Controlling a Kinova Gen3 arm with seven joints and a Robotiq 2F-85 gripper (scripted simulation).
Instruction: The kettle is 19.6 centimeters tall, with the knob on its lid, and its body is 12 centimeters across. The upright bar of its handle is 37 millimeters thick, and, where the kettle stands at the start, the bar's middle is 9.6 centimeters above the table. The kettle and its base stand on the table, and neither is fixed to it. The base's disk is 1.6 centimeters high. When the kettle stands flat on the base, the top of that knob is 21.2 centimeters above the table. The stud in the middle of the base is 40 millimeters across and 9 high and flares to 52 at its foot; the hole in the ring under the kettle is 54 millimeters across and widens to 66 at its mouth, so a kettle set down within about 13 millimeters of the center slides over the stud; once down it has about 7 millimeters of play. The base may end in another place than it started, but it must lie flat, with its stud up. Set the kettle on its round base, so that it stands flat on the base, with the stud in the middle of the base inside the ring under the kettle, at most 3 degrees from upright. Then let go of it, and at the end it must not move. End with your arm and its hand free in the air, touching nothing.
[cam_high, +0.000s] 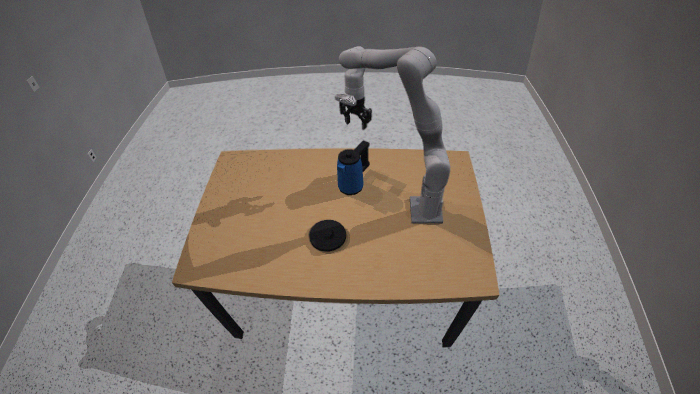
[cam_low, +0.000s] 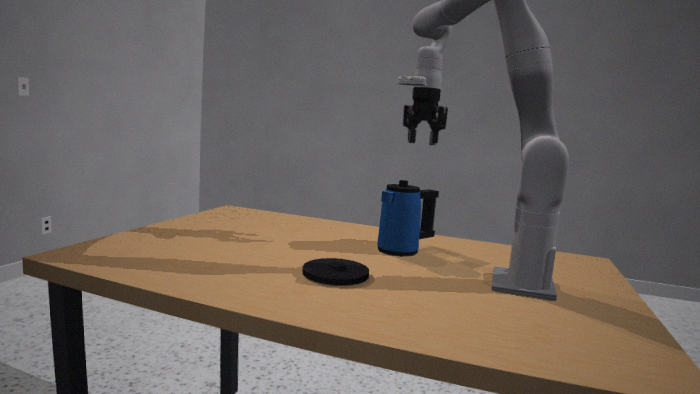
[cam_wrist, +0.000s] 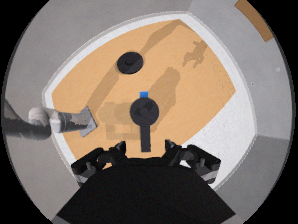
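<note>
My hand is 21 cm above the blue kettle, 2 cm to the right of it and 1 cm short of it. From my hand the other things lie so: round black base 33 cm to the left, 30 cm below, 11 cm ahead.
</note>
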